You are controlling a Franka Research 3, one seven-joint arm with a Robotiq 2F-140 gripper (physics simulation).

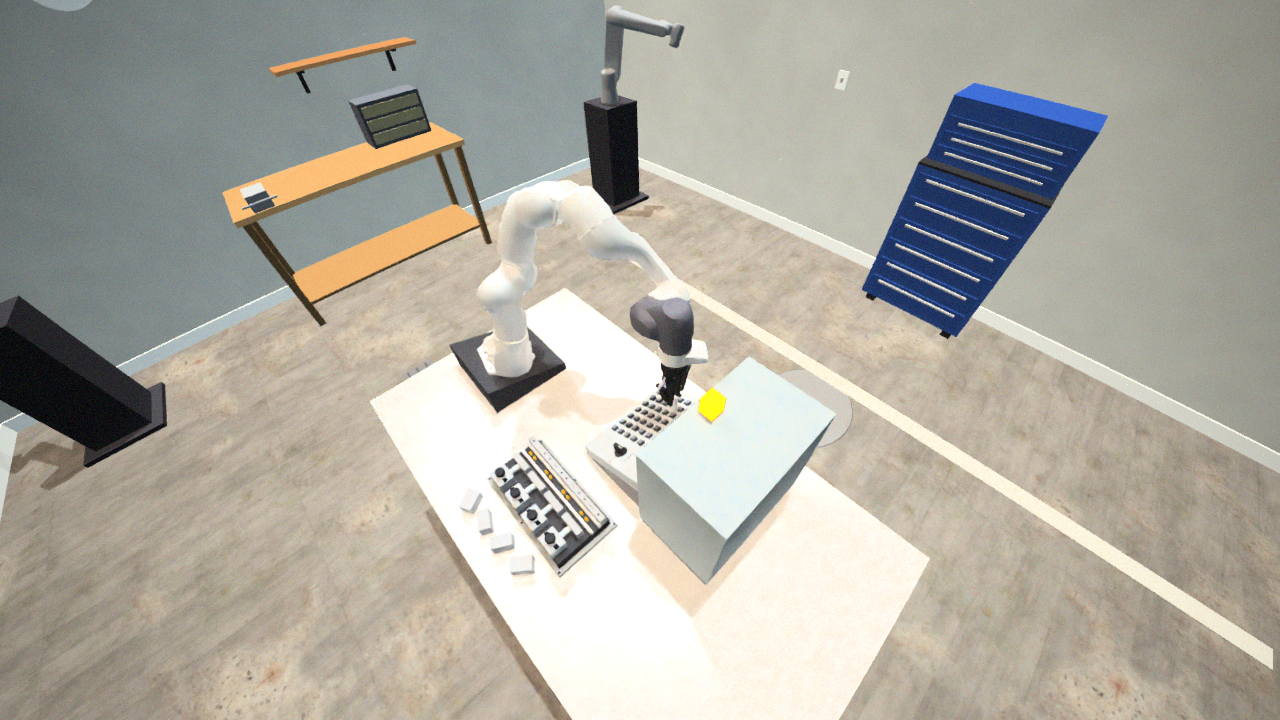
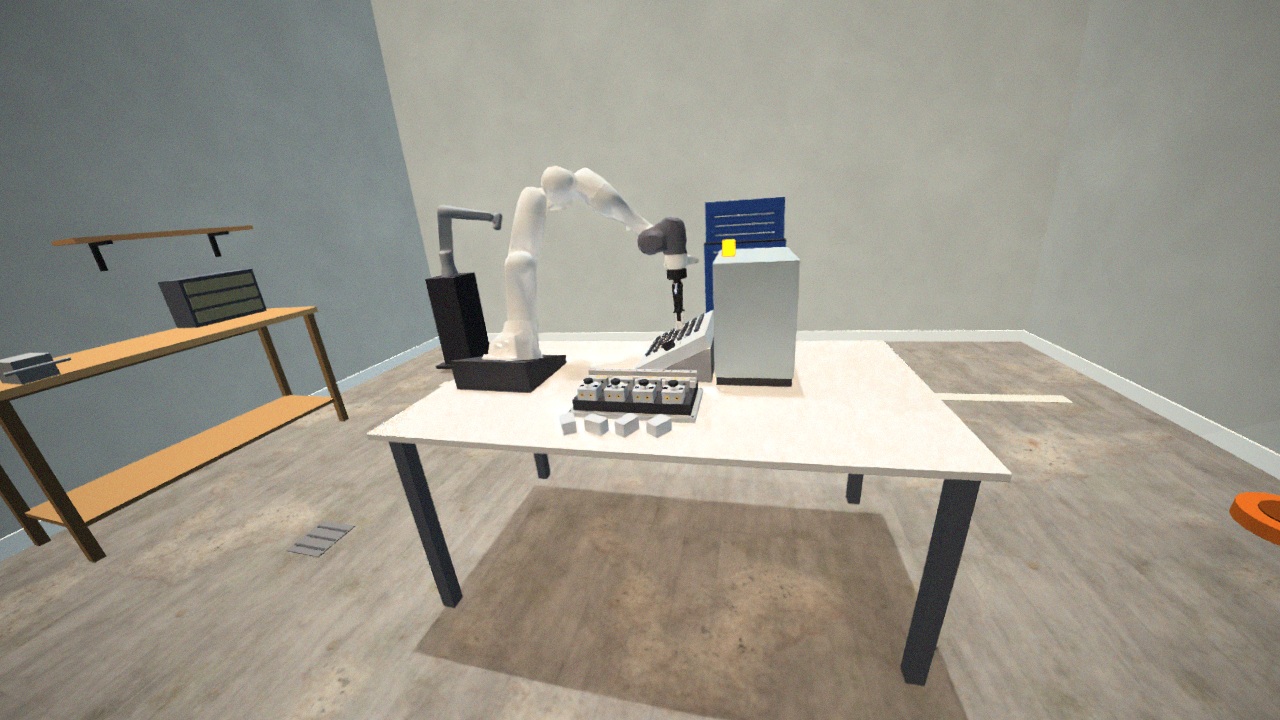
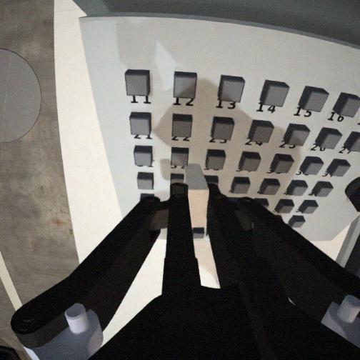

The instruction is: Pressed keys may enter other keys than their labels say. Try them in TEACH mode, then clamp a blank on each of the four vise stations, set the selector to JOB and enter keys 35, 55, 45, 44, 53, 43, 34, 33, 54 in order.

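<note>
The sloped white keypad (image 1: 601,447) (image 2: 700,358) (image 3: 102,60) carries rows of dark numbered keys. Its black selector knob (image 1: 619,449) (image 2: 667,344) (image 3: 354,189) is at one side; its setting is unreadable. My gripper (image 1: 673,400) (image 2: 678,319) (image 3: 190,176) is shut and empty, pointing down at the keypad near the 32 and 33 columns. Contact with a key cannot be told, and the fingers hide several lower keys. The vise fixture (image 1: 611,528) (image 2: 637,408) has black-knobbed stations in a row. Several loose pale blanks (image 1: 502,542) (image 2: 626,424) lie beside it on the table's near side.
A tall pale grey cabinet (image 1: 733,447) (image 2: 756,317) stands close beside the keypad, with a yellow block (image 1: 712,405) (image 2: 728,248) at its top edge. The arm's black base (image 1: 501,394) (image 2: 510,374) is on the white table (image 1: 760,617) (image 2: 859,420).
</note>
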